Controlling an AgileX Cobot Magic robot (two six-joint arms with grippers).
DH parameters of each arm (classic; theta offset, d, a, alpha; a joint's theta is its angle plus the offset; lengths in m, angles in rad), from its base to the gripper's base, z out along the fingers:
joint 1: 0 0.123 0 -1.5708
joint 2: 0.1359 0 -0.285 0
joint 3: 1.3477 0 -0.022 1.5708
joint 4: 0 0.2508 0 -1.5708
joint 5: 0 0 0.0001 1.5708
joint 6: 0 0.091 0 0
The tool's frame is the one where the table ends.
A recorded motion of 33 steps. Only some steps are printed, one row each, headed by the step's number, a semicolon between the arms.
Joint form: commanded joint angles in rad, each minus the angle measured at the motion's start. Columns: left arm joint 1, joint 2, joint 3, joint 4, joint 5, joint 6; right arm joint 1, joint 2, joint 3, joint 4, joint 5, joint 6.
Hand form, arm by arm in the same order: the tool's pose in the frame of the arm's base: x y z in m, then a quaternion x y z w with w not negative. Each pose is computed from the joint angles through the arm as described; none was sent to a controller.
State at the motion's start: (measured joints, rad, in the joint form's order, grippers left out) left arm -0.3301 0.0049 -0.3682 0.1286 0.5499 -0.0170; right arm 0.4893 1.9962 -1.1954 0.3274 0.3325 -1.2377
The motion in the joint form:
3: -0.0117 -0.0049 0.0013 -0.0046 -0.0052 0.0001; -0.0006 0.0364 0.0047 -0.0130 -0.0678 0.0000
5: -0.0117 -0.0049 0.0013 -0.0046 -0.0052 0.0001; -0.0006 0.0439 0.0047 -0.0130 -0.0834 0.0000
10: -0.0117 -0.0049 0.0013 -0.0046 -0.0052 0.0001; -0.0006 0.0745 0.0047 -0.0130 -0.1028 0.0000
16: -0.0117 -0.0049 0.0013 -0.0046 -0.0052 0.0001; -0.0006 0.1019 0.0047 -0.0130 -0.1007 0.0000
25: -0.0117 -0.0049 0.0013 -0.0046 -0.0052 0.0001; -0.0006 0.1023 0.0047 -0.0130 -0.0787 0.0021
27: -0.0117 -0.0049 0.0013 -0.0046 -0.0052 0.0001; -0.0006 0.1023 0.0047 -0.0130 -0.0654 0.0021
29: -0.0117 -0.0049 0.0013 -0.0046 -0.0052 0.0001; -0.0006 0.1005 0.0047 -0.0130 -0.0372 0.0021
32: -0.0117 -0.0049 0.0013 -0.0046 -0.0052 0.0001; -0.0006 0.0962 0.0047 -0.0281 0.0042 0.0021
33: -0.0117 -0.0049 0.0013 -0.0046 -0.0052 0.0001; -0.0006 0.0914 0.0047 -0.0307 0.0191 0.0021
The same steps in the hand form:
3: 0.0244 -0.0025 0.2834 0.13645 0.72445 -0.06158 0.67287; 0.3555 0.1974 0.1261 -0.63495 0.71977 -0.02339 0.27969
5: 0.0244 -0.0025 0.2834 0.13645 0.72445 -0.06158 0.67287; 0.3567 0.1976 0.1237 -0.63352 0.71975 -0.02625 0.28270
10: 0.0244 -0.0025 0.2834 0.13645 0.72445 -0.06158 0.67287; 0.3581 0.1977 0.1121 -0.63341 0.72220 -0.02747 0.27650
16: 0.0244 -0.0025 0.2834 0.13645 0.72445 -0.06158 0.67287; 0.3575 0.1975 0.1008 -0.63572 0.72542 -0.02395 0.26279
25: 0.0244 -0.0025 0.2834 0.13645 0.72445 -0.06158 0.67287; 0.3558 0.1972 0.0997 -0.63759 0.72728 -0.01838 0.25339
27: 0.0244 -0.0025 0.2834 0.13645 0.72445 -0.06158 0.67287; 0.3547 0.1970 0.0992 -0.63912 0.72794 -0.01521 0.24778
29: 0.0244 -0.0025 0.2834 0.13645 0.72445 -0.06158 0.67287; 0.3524 0.1967 0.0989 -0.64218 0.72903 -0.00868 0.23672
32: 0.0244 -0.0025 0.2834 0.13645 0.72445 -0.06158 0.67287; 0.3492 0.1958 0.0990 -0.65140 0.72613 -0.00299 0.22001
33: 0.0244 -0.0025 0.2834 0.13645 0.72445 -0.06158 0.67287; 0.3481 0.1955 0.1004 -0.65353 0.72551 -0.00069 0.21570

